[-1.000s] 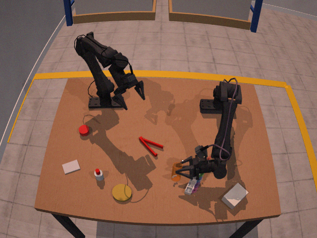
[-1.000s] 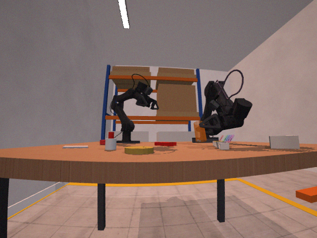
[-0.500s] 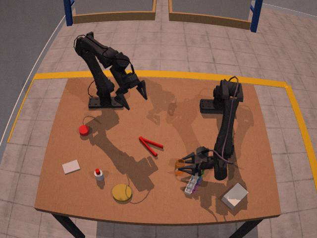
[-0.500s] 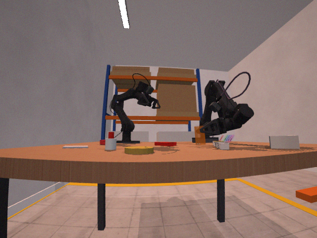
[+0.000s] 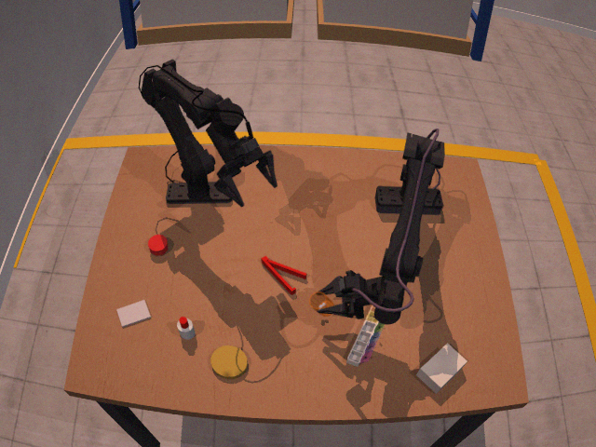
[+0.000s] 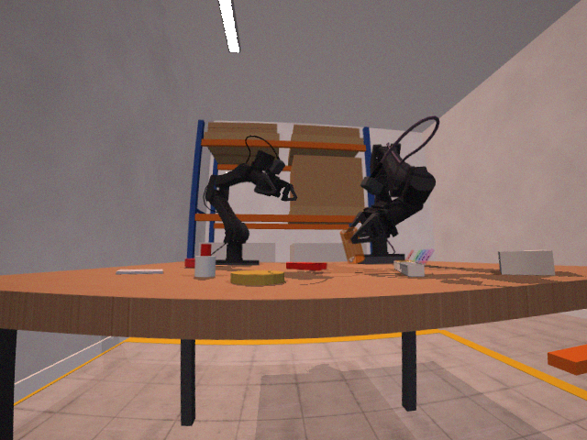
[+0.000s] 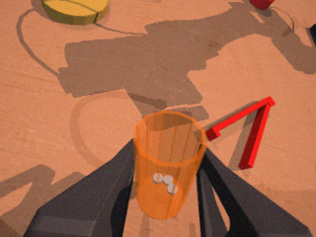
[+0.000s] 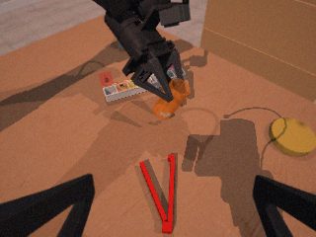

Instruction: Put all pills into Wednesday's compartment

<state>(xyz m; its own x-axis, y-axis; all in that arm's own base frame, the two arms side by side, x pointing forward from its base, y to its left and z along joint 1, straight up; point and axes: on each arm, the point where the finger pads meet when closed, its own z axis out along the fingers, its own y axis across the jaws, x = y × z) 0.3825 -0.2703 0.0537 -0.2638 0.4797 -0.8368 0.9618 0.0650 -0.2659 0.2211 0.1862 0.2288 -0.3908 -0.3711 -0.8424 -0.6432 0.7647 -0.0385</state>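
My left gripper is now 1 cm past the orange vial, 1 cm to the right of it and 4 cm above it. From my left hand the other things lie so: white box 15 cm ahead, 31 cm to the left, 6 cm below; then yellow disc 14 cm ahead, 20 cm to the right, 7 cm below; then red-capped bottle 7 cm ahead, 32 cm to the right, 5 cm below.
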